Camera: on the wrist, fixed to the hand. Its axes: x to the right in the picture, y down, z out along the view.
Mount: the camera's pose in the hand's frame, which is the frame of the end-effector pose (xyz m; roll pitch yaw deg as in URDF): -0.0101 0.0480 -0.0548 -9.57 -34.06 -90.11
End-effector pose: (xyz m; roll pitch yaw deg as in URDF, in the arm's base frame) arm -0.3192 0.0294 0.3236 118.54 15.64 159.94
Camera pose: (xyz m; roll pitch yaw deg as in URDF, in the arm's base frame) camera -0.3360 0.0087 0.3921 -80.77 73.35 -0.44
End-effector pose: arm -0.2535 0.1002 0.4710 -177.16 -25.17 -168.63
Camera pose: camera -0.2327 0.1561 0.5141 141.62 28.02 -92.99
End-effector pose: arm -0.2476 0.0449 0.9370 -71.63 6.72 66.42
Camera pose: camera -0.2208 0.0142 0.8758 -166.36 -73.00 134.09
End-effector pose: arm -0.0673 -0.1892 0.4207 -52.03 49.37 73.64
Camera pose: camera -0.0713 -0.2515 0.3818 -96.28 -40.61 68.49
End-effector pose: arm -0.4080 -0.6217 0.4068 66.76 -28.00 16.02
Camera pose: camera -0.4458 -0.5605 0.4219 22.61 28.54 -57.30
